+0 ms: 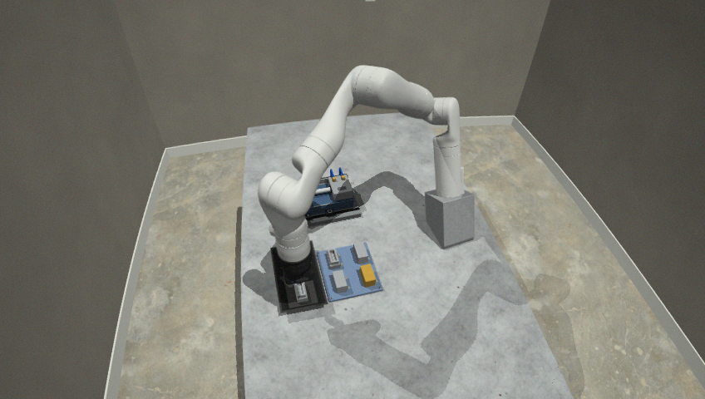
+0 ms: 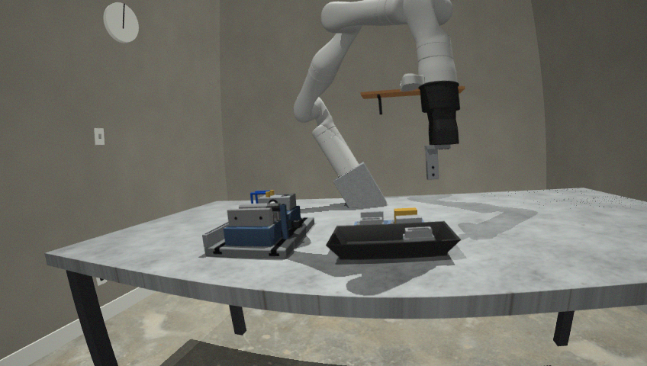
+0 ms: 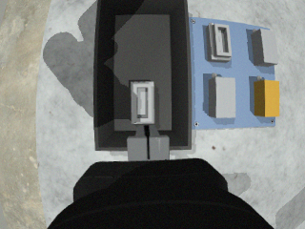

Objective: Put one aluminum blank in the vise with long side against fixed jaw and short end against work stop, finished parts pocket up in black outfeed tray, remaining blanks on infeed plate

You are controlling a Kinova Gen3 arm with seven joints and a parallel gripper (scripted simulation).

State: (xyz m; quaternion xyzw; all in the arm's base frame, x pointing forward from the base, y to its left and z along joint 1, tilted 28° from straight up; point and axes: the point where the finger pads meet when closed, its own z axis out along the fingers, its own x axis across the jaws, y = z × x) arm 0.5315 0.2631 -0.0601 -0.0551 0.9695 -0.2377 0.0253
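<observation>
Now: hand 21 cm past the yellow brass blank, 13 cm above it and 5 cm to the left of it. From my hand the other things lie so: vise (39 cm to the right, 12 cm below, 8 cm behind).
</observation>
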